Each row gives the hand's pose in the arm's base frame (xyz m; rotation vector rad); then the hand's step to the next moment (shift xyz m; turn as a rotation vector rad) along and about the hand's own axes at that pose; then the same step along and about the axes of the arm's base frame.
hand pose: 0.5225 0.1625 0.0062 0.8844 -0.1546 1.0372
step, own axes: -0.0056 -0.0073 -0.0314 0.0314 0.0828 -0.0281
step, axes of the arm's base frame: -0.0059 0.0166 -0.0275 -0.0574 0.0583 0.0440
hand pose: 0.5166 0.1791 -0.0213 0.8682 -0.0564 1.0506
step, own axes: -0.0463 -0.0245 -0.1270 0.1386 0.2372 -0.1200
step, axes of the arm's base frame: -0.0498 0.0433 -0.1205 -0.1526 0.2284 0.1202
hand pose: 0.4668 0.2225 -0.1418 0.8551 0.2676 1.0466
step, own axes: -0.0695 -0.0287 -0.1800 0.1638 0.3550 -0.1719
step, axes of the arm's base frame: -0.1193 0.0232 -0.1526 -0.2459 0.3012 0.1766
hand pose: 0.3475 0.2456 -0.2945 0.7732 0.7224 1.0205
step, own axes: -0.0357 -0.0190 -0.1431 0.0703 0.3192 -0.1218
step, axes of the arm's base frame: -0.1207 -0.0080 -0.0865 -0.2212 0.1927 0.1886
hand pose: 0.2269 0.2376 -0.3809 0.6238 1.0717 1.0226
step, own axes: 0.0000 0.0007 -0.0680 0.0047 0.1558 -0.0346
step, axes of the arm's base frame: -0.0630 -0.0032 -0.0255 -0.0886 0.0686 0.1137
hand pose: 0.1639 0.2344 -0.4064 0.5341 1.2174 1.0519
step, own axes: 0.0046 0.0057 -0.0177 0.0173 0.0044 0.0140
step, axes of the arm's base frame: -0.0186 0.0033 -0.0031 0.0112 0.0197 -0.0006
